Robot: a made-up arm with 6 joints.
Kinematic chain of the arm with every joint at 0, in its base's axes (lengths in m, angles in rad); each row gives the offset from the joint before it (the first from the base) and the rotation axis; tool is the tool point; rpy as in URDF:
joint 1: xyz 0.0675 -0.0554 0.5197 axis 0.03 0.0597 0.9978
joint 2: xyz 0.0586 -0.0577 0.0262 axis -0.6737 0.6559 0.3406
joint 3: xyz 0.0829 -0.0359 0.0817 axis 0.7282 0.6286 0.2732
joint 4: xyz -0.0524 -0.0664 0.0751 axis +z
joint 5: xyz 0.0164 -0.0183 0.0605 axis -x
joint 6: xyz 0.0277 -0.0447 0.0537 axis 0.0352 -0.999 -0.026
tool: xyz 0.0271 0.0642 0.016 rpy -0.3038 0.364 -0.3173
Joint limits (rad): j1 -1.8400..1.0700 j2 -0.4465..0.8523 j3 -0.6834..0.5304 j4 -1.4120..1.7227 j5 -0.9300..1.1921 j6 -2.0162..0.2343
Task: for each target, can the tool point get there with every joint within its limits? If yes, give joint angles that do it. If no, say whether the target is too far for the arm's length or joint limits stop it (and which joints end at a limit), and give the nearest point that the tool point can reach.
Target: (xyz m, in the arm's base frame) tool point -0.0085 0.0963 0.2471
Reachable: no: joint limits stop it (at a limit: joint 1, joint 2, joint 3, joint 5) | nearest point 0.0539 0.0866 0.6374 | short by 0.395 m
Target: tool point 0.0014 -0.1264 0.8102
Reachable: yes | joints -1.0326 -0.2684 -0.4754 0.3397 0.3828 -0.0251
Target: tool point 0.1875 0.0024 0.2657
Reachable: no: joint limits stop it (at a limit: joint 2, joint 3, joint 5) | nearest point 0.1877 0.0183 0.6373 | short by 0.372 m
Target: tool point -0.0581 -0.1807 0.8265
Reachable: yes | joints -1.5641 0.0327 -0.1694 -0.2089 0.4727 -0.1786
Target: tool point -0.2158 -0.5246 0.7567
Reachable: no: too far | nearest point -0.1317 -0.3851 0.7061 | short by 0.171 m
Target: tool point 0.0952 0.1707 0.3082
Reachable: no: joint limits stop it (at a limit: joint 2, joint 3, joint 5) | nearest point 0.0928 0.1043 0.6379 | short by 0.336 m
